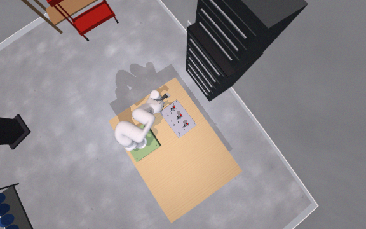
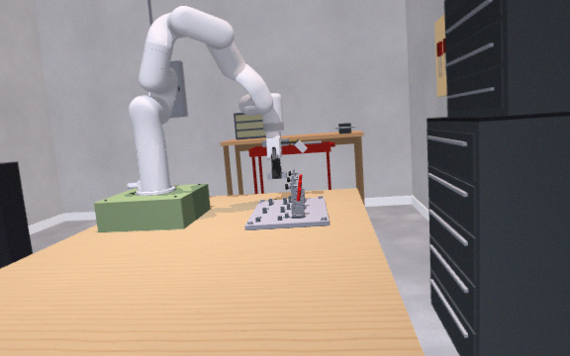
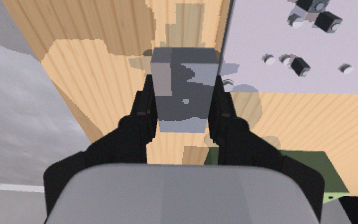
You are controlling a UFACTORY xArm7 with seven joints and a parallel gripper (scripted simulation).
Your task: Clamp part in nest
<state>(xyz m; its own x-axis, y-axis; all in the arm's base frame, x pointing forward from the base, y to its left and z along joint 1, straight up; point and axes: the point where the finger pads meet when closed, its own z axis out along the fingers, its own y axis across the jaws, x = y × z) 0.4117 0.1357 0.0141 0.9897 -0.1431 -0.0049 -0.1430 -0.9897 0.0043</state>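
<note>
Now: hand 23 cm to the left of the grey fixture plate, 10 cm above it and 2 cm short of it. From my hand the other things lie so: grey part: 1 cm below.
</note>
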